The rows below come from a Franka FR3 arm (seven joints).
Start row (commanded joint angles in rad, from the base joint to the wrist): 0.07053 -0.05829 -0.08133 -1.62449 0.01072 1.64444 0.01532
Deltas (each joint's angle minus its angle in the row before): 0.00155 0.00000 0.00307 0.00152 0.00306 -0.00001 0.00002; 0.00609 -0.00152 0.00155 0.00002 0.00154 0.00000 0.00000; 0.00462 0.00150 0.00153 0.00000 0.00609 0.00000 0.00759; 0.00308 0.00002 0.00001 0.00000 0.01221 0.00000 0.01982; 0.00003 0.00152 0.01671 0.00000 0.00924 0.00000 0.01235; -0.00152 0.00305 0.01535 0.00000 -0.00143 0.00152 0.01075; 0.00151 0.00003 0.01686 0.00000 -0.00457 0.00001 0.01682; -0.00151 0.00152 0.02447 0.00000 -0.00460 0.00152 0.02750; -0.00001 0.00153 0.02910 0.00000 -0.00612 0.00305 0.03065; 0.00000 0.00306 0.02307 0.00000 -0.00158 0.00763 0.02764; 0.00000 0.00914 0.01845 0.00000 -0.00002 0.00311 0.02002; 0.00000 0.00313 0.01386 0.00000 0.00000 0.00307 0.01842; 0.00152 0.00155 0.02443 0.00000 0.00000 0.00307 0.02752; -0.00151 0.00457 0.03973 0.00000 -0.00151 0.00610 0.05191; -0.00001 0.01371 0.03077 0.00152 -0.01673 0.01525 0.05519; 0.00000 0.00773 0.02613 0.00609 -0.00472 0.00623 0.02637; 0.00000 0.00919 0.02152 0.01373 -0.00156 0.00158 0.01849
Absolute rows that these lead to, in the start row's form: 0.07208 -0.05829 -0.07826 -1.62297 0.01378 1.64443 0.01534; 0.07817 -0.05981 -0.07671 -1.62295 0.01532 1.64443 0.01534; 0.08279 -0.05831 -0.07518 -1.62295 0.02141 1.64443 0.02293; 0.08587 -0.05829 -0.07517 -1.62295 0.03362 1.64443 0.04275; 0.08590 -0.05677 -0.05846 -1.62295 0.04286 1.64443 0.05510; 0.08438 -0.05372 -0.04311 -1.62295 0.04143 1.64595 0.06585; 0.08589 -0.05369 -0.02625 -1.62295 0.03686 1.64596 0.08267; 0.08438 -0.05217 -0.00178 -1.62295 0.03226 1.64748 0.11017; 0.08437 -0.05064 0.02732 -1.62295 0.02614 1.65053 0.14082; 0.08437 -0.04758 0.05039 -1.62295 0.02456 1.65816 0.16846; 0.08437 -0.03844 0.06884 -1.62295 0.02454 1.66127 0.18848; 0.08437 -0.03531 0.08270 -1.62295 0.02454 1.66434 0.20690; 0.08589 -0.03376 0.10713 -1.62295 0.02454 1.66741 0.23442; 0.08438 -0.02919 0.14686 -1.62295 0.02303 1.67351 0.28633; 0.08437 -0.01548 0.17763 -1.62143 0.00630 1.68876 0.34152; 0.08437 -0.00775 0.20376 -1.61534 0.00158 1.69499 0.36789; 0.08437 0.00144 0.22528 -1.60161 0.00002 1.69657 0.38638
